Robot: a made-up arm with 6 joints.
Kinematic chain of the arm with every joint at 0, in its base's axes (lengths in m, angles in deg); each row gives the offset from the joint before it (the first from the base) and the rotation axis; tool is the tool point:
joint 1: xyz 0 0 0.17 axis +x
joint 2: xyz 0 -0.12 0.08 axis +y
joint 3: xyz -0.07 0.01 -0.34 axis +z
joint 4: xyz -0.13 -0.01 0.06 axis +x
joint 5: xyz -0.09 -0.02 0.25 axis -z
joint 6: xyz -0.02 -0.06 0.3 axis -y
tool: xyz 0.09 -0.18 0
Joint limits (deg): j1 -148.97..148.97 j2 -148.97..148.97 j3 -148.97..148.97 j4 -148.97..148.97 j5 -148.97..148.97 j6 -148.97..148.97
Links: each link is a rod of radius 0.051 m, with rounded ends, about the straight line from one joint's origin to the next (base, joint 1, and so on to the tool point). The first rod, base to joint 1, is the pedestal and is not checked.
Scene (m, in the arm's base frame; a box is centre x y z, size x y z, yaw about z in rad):
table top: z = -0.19
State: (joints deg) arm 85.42 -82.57 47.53 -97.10 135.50 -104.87
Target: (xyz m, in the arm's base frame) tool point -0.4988 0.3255 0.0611
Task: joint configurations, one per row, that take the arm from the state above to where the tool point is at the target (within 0.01 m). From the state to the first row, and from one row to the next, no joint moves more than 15 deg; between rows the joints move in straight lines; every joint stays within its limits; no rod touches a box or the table.
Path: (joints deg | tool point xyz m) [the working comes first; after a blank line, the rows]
Joints at the target: 79.51 -32.74 43.00 -46.85 130.00 -101.65
Straight joint move there: clear.

1: 83.94 -70.11 46.40 -84.54 134.13 -104.06 | 0.1636 0.6708 0.0479
2: 82.46 -57.66 45.27 -71.97 132.75 -103.26 | -0.1054 0.6397 0.0532
3: 80.99 -45.20 44.13 -59.41 131.38 -102.45 | -0.3362 0.5164 0.0571
4: 79.51 -32.74 43.00 -46.85 130.00 -101.65 | -0.4988 0.3255 0.0611

